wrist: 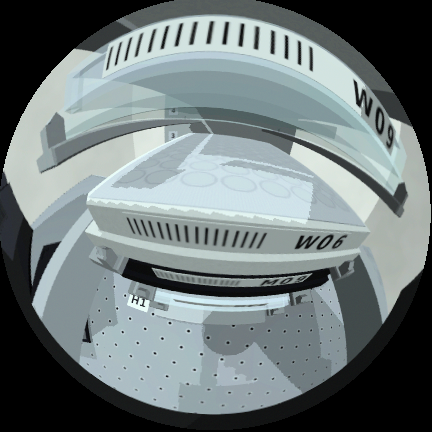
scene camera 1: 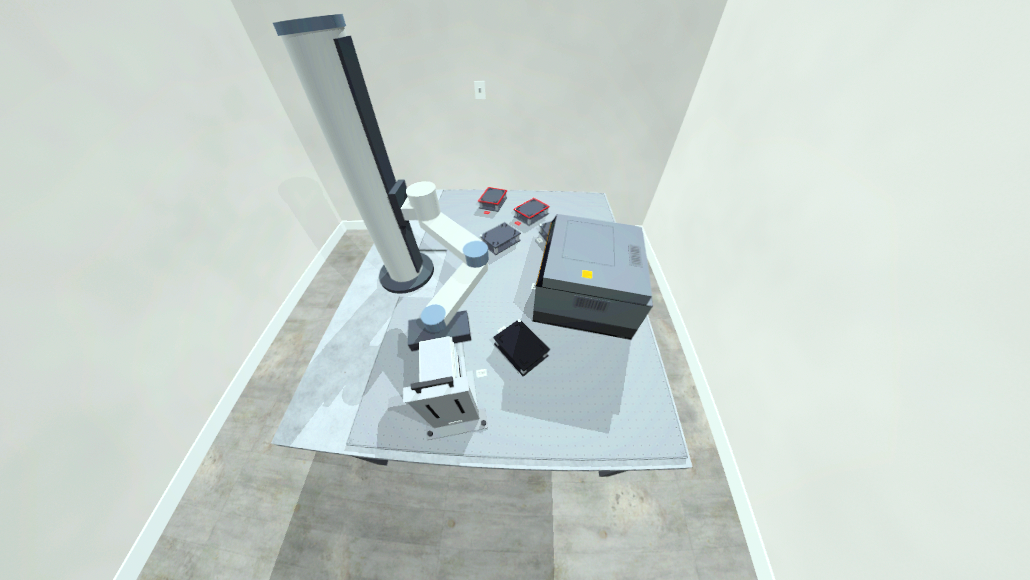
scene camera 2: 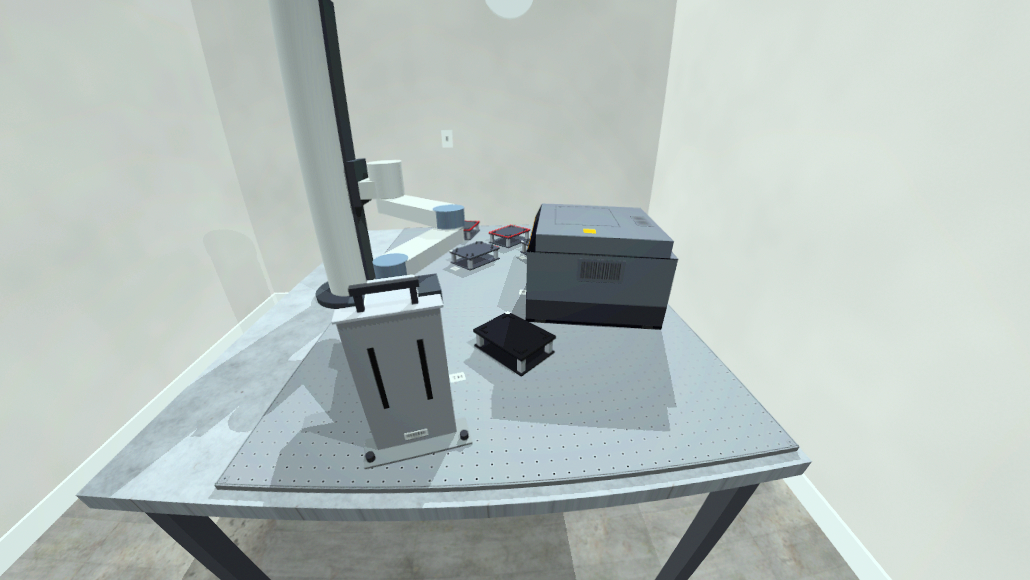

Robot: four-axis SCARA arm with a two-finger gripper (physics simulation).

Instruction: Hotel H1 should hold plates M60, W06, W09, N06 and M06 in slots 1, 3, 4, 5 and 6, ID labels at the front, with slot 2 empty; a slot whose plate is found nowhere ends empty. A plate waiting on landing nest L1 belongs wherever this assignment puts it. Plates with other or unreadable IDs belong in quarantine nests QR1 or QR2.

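Pixels of known places: arm's base, link origin: (scene camera 1: pixel 407 272).
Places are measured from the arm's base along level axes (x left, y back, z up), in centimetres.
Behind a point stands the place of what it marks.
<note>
Hotel H1 (scene camera 1: pixel 446 408) @[z 17.8, x -63.8, y -34.6 cm] (scene camera 2: pixel 400 378) @[z 16.7, x -63.9, y -34.1 cm] is the light grey rack at the front left, seen from behind. In the wrist view its plates show with labels: clear plate W09 (wrist: pixel 220 82) high up, white plate W06 (wrist: pixel 200 237) below it, then black plate M09 (wrist: pixel 200 280). A clear plate (wrist: pixel 185 313) @[z 2.1, x -48.3, y -33.5 cm] lies lowest, its label too edge-on to read. My gripper (wrist: pixel 226 270) is shut on M09 from both sides inside the hotel, a little raised towards W06. The fingertips are hidden. Exact slots are hard to tell. The red-rimmed nests (scene camera 1: pixel 493 196) @[z 6.3, x 56.0, y -35.5 cm] (scene camera 1: pixel 531 209) @[z 6.3, x 43.4, y -57.2 cm] (scene camera 2: pixel 509 234) @[z 5.8, x 41.1, y -57.0 cm] stand at the back.
A black nest (scene camera 1: pixel 521 348) @[z 6.3, x -39.6, y -53.5 cm] (scene camera 2: pixel 513 338) @[z 6.3, x -39.9, y -53.1 cm] stands right of the hotel. A large grey device (scene camera 1: pixel 594 248) @[z 26.7, x -11.1, y -78.0 cm] (scene camera 2: pixel 601 280) @[z 15.2, x -29.0, y -76.5 cm] stands at the right. A dark grey nest (scene camera 1: pixel 500 237) @[z 6.3, x 18.8, y -42.2 cm] (scene camera 2: pixel 474 254) @[z 6.3, x 15.5, y -42.1 cm] stands behind the middle. Another nest (scene camera 1: pixel 545 231) @[z 6.1, x 24.6, y -64.0 cm] is partly hidden by the device.
</note>
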